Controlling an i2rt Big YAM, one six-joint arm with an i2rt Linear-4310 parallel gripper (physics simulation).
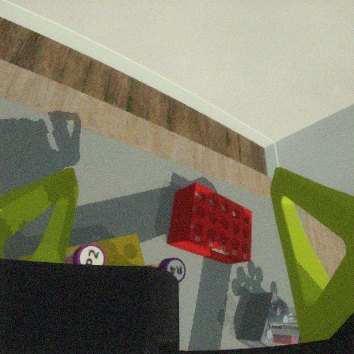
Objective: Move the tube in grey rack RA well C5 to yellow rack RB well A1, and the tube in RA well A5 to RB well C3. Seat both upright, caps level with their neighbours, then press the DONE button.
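Frame: origin at the arm's base, x left, y back, z up, level; centimetres.
Where they show: gripper, between the fingertips: (174,178).
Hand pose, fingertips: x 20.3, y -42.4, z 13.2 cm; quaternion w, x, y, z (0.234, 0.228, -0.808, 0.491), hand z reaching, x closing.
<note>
Things, the pixels of their top centre, and the offset from my fingertips. "spot": a spot on its surface instead.
- yellow rack, centre of its top: (94,284) dx -4.4, dy +3.7, dz -18.4 cm
- R4, a spot on its surface: (175,269) spot: dx -8.7, dy +1.5, dz -10.8 cm
- dark grey block, centre of its top: (286,330) dx -39.4, dy +5.3, dz -18.4 cm
- red rack, centre of its top: (224,223) dx -22.0, dy -9.1, dz -18.4 cm
My gripper (174,178) is open, with its two green fingers wide apart and nothing between them. Part of the yellow rack (131,248) shows at the lower left, mostly hidden behind the left finger and the black gripper body. A white cap with a purple rim marked P2 (91,255) shows at the yellow rack. A second such cap, which seems to read R4 (175,269), shows just right of it, partly hidden by the gripper body. A dark grey block (252,316) is at the lower right; I cannot tell whether it is the grey rack. Wells C5 and A5 cannot be made out. The DONE button does not show.
A red rack (215,225) with rows of holes stands in the middle, between and beyond the fingers. Small clear and pink items (285,339) are beside the dark block, near the right finger. A wooden strip and pale wall lie behind. Arm shadows fall across the grey surface.
</note>
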